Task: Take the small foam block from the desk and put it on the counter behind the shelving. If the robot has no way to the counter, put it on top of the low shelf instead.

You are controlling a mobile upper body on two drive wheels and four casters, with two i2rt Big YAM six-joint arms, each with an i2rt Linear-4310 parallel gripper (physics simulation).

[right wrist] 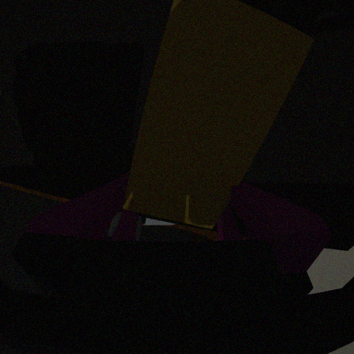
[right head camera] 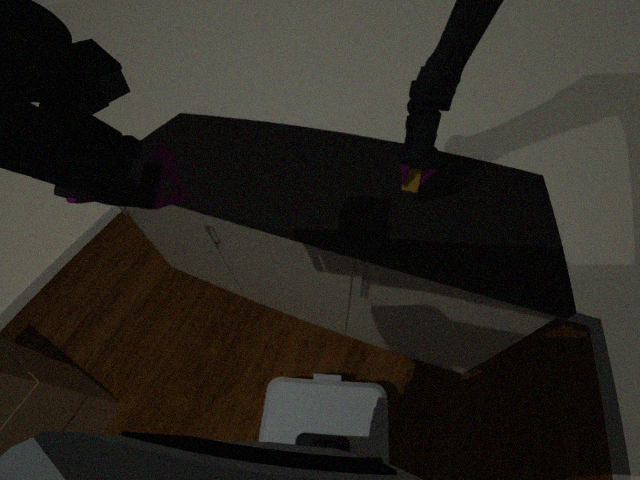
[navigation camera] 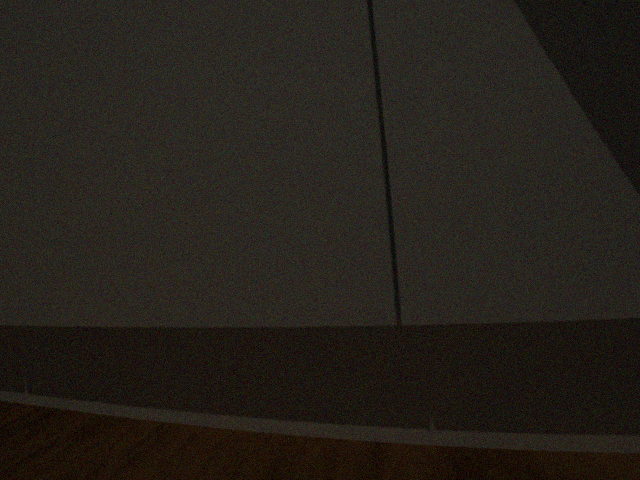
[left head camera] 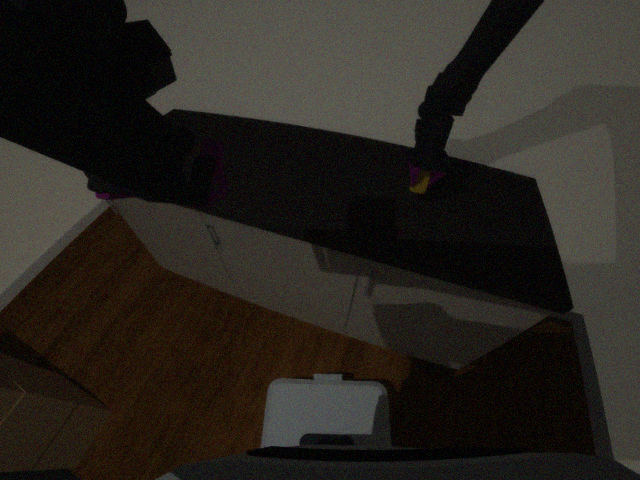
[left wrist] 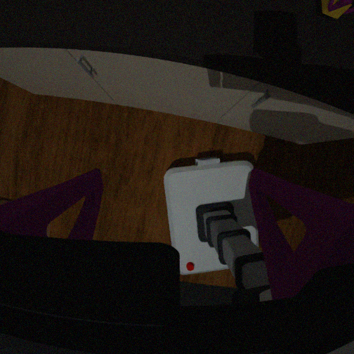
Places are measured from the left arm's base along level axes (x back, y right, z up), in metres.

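Pixels of known places: left gripper, between the fingertips: (right head camera: 157,194) (left head camera: 191,191); right gripper, between the fingertips: (right head camera: 411,184) (left head camera: 419,186).
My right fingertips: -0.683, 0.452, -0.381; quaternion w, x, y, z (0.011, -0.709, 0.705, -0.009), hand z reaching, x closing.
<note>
For each thing: its top centre in the pictures, then the offset to it from my right fingertips, as dx, dy, dz. "spot": a spot on its surface instead. Level surfaces: height alone.
- small yellow foam block, centre of its top: (right head camera: 415,164) (left head camera: 423,166) -0.043, +0.010, +0.037
- black counter top, height of its surface: dz -0.119
- wood floor, height of its surface: dz -1.028
- brown boxy thing, a spot on its surface: (left head camera: 46,413) (right head camera: 58,403) spot: +0.637, -1.358, -0.639
The small yellow foam block (left head camera: 419,183) (right head camera: 411,181) (left wrist: 334,11) (right wrist: 215,115) is held between the magenta fingers of my right gripper (left head camera: 425,174) (right head camera: 417,173) (right wrist: 176,175), which is shut on it. It is over the right part of the black counter top (left head camera: 310,170) (right head camera: 289,170) (left wrist: 150,25). Whether the block touches the top cannot be told. My left gripper (left head camera: 160,186) (right head camera: 121,190) (left wrist: 175,176) is open and empty, at the counter's left end. The desk and the low shelf cannot be made out.
Pale cabinet doors (left head camera: 268,263) (right head camera: 268,263) (left wrist: 150,80) (navigation camera: 206,155) with handles front the counter. My white base (left head camera: 320,408) (right head camera: 320,408) (left wrist: 200,185) stands before them on the wood floor (left head camera: 206,330). A brown boxy thing (left head camera: 46,413) (right head camera: 56,403) is at the lower left. A pale wall (left head camera: 310,62) rises behind.
</note>
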